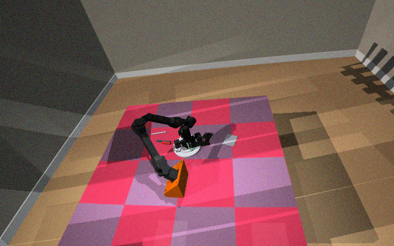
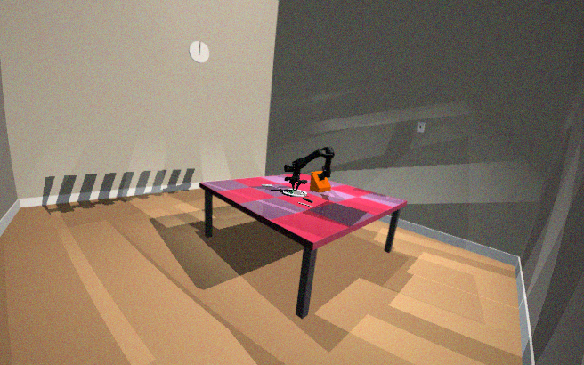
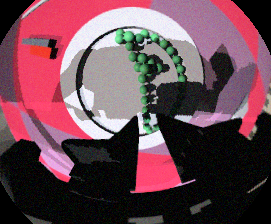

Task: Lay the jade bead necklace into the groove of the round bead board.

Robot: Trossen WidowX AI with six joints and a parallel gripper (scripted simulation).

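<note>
My gripper tip is 30 mm short of the round white bead board, 30 mm to the right of it and 10 mm above it. From my gripper tip the other things lie so: red-handled tool 80 mm ahead, 200 mm to the left, 10 mm below; flat grey pad 60 mm ahead, 280 mm to the right, 10 mm below; thin white rod 180 mm ahead, 270 mm to the left, 10 mm below.
</note>
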